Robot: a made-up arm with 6 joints.
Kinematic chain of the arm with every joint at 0, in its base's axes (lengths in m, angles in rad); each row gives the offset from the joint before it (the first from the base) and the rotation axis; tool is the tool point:
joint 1: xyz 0 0 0.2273 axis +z
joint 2: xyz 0 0 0 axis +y
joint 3: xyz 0 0 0.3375 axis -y
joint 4: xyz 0 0 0 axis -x
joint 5: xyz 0.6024 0 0 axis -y
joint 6: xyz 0 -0.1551 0 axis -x
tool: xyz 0 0 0
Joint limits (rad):
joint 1: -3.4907..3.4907
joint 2: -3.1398..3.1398
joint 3: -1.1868..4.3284
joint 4: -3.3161..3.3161
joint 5: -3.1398..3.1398
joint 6: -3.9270..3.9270
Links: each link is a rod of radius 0.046 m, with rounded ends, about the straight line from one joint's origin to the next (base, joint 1, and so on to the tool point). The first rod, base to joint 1, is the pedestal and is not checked.
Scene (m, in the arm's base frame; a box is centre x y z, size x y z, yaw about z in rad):
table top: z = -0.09
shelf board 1: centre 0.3 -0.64 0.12 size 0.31 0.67 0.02 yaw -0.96
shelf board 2: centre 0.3 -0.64 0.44 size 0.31 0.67 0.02 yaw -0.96
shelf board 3: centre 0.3 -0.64 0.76 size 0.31 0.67 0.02 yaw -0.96
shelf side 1: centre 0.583 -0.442 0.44 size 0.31 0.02 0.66 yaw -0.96
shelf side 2: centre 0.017 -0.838 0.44 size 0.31 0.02 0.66 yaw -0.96
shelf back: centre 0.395 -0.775 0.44 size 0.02 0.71 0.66 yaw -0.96
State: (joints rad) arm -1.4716 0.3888 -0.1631 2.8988 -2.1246 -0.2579
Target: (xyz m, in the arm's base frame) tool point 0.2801 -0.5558 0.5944
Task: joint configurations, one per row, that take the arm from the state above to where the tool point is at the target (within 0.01 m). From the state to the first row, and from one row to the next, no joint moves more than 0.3 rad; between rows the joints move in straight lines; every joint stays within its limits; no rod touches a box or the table.
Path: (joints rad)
1: -1.5942 0.0921 -0.4336 2.9633 -2.1246 -0.2579
2: -1.7169 -0.2046 -0.7040 3.0278 -2.1246 -0.2579
3: -1.8395 -0.5013 -0.9745 3.0923 -2.1246 -0.2579
4: -1.7058 -0.6039 -0.7688 3.0376 -2.1246 -0.2579
5: -1.5721 -0.7066 -0.5631 2.9829 -2.1246 -0.2579
6: -1.4969 -0.4700 -0.3809 2.9456 -2.1246 -0.2579
7: -1.4217 -0.2334 -0.1987 2.9083 -2.1246 -0.2579
8: -1.3465 0.0032 -0.0165 2.8711 -2.1246 -0.2579

